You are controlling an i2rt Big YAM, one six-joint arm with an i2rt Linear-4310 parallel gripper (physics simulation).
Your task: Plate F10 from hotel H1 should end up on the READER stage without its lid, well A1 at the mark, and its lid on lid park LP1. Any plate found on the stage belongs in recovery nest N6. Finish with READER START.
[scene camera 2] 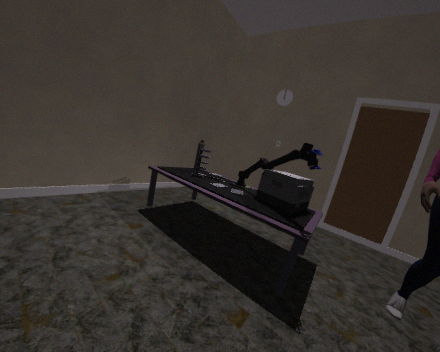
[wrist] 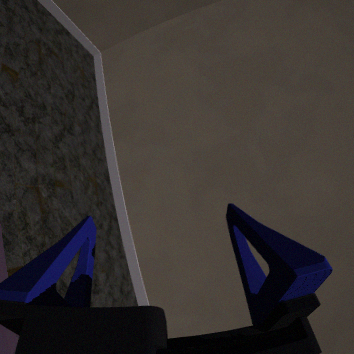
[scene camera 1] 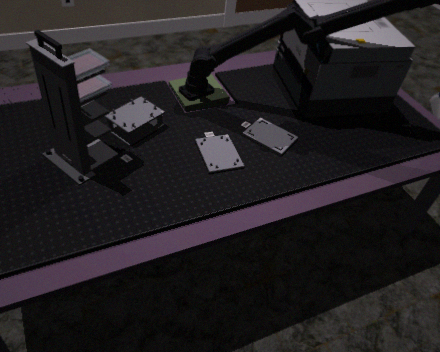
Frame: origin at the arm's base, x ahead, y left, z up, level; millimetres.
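Where they show: gripper, fingertip midpoint: (scene camera 2: 321, 161) (wrist: 159, 216); arm's base at its link origin: (scene camera 2: 240, 185) (scene camera 1: 196, 91).
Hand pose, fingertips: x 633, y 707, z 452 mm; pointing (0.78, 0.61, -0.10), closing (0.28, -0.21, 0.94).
Note:
Each offset is from my fingertips to the top centre of the thing. "pt": to the spot under its first point.
My gripper (scene camera 2: 318, 159) (wrist: 159, 216) is open and empty. It hangs high beyond the big grey box, its blue fingers wide apart. A dark upright hotel tower (scene camera 1: 62, 110) (scene camera 2: 199, 157) stands at the table's left end. Two pinkish plates, an upper one {512 mm back, 1183 mm right, 139 mm down} (scene camera 1: 88, 63) and a lower one {512 mm back, 1183 mm right, 210 mm down} (scene camera 1: 91, 87), sit on its upper shelves; their labels and lids cannot be made out. A raised pegged platform {559 mm back, 1009 mm right, 387 mm down} (scene camera 1: 135, 114) stands beside the tower. A pegged flat plate {303 mm back, 830 mm right, 443 mm down} (scene camera 1: 220, 153) and a flat plate with corner marks {287 mm back, 614 mm right, 445 mm down} (scene camera 1: 270, 135) lie mid-table. Which is READER stage, LP1 or N6 cannot be read.
The large grey box {415 mm back, 192 mm right, 165 mm down} (scene camera 1: 355, 75) (scene camera 2: 285, 191) stands at the table's right, a small yellow spot {pt 293 mm back, 271 mm right, 165 mm down} (scene camera 1: 360, 40) on its top. The arm rises from a green base (scene camera 1: 217, 101) and passes over the box. A person (scene camera 2: 431, 250) stands at the right edge of scene camera 2's view.

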